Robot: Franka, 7 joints.
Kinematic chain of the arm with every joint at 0, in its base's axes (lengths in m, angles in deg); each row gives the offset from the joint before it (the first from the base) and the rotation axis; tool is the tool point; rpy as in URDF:
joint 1: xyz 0 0 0.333 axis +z
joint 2: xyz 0 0 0 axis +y
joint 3: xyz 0 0 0.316 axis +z
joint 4: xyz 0.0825 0 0 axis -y
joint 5: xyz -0.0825 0 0.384 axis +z
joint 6: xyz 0 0 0 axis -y
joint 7: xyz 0.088 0 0 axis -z
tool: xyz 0 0 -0.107 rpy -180 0 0
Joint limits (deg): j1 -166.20..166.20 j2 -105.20..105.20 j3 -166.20..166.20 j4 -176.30..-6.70 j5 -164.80..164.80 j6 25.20..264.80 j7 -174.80..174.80
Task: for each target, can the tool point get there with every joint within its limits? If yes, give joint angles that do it. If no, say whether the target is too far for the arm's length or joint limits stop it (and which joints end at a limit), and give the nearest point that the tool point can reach.
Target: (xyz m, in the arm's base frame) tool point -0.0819 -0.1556 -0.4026
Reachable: no: joint limits stop it (at a limit: joint 2) | nearest point -0.0863 -0.1641 -0.3517 | short by 0.052 m
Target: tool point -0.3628 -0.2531 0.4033
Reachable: yes | joints -125.92 -19.24 -21.66 -146.61 102.79 132.45 -132.00
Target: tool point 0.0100 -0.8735 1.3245
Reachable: no: too far | nearest point 0.0065 -0.5671 0.9767 | short by 0.464 m
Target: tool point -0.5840 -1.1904 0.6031
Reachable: no: too far | nearest point -0.3702 -0.7547 0.5042 | short by 0.495 m
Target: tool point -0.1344 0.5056 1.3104
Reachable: no: too far | nearest point -0.1040 0.3913 1.0894 | short by 0.251 m
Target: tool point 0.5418 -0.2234 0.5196
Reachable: yes | joints -104.24 30.19 86.29 -108.59 61.91 111.53 138.57
